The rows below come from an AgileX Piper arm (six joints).
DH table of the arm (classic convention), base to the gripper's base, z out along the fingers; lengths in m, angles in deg. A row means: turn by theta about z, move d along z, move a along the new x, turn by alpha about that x. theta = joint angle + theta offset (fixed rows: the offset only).
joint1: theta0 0; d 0.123; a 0; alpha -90
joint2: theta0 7.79; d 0; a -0.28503; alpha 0
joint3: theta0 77.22; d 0; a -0.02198; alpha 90
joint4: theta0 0; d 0.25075; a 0; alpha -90
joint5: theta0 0; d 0; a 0; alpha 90
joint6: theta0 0; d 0.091; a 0; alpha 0
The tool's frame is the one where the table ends.
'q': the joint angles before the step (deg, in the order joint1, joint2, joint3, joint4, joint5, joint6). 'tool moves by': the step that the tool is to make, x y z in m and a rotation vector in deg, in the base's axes. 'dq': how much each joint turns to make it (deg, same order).
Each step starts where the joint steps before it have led.
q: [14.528, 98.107, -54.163, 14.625, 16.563, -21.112]
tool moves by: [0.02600, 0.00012, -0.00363, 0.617, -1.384, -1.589]
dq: [-0.971, 4.604, -5.181, 0.334, -0.966, 0.267]
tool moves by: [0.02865, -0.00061, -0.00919, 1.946, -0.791, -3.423]
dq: [-1.053, 5.598, -5.726, 1.031, -1.253, 1.848]
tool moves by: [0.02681, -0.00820, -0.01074, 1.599, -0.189, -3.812]
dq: [-1.905, 5.241, -5.545, 0.482, -0.349, 1.957]
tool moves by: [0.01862, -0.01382, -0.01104, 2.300, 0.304, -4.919]
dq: [-2.289, 3.852, -3.617, 1.319, -0.488, 2.191]
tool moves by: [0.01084, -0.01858, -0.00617, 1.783, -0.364, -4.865]
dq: [-2.572, 1.985, -1.681, 0.973, -1.067, 1.850]
